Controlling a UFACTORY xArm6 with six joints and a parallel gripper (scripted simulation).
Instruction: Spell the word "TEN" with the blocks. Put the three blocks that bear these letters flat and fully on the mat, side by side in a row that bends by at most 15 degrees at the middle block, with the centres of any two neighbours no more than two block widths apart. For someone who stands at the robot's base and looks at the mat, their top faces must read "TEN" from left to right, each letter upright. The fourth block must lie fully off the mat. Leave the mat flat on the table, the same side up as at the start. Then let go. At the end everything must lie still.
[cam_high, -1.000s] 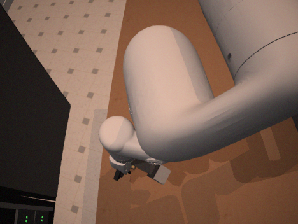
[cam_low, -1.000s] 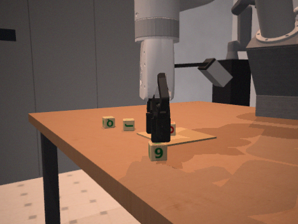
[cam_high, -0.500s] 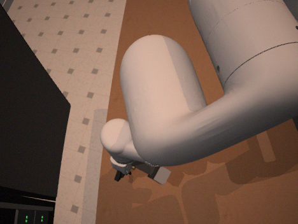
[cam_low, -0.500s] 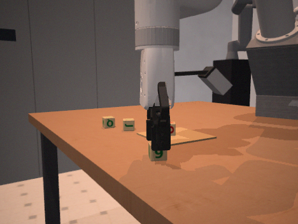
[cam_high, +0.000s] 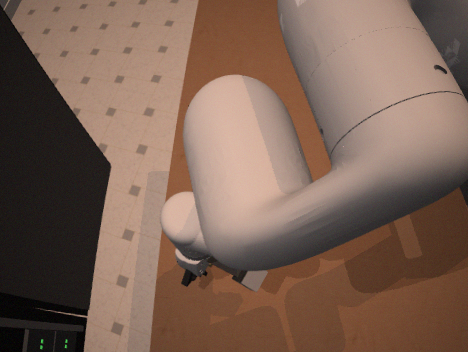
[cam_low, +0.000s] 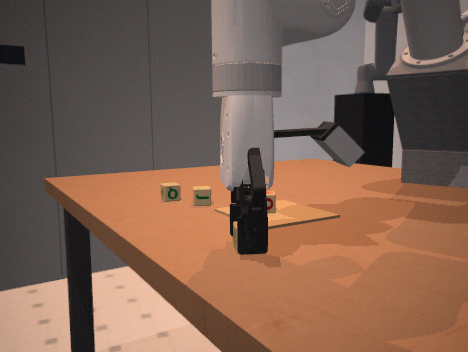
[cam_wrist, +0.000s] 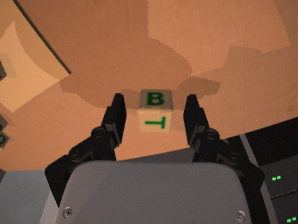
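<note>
Right now the T block is 1 cm below my hand. Round my hand: tan mat (13 cm behind, 14 cm to the right, 2 cm below); X block (6 cm behind, 26 cm to the right, 1 cm below); E block (2 cm behind, 33 cm to the right, 1 cm below).
</note>
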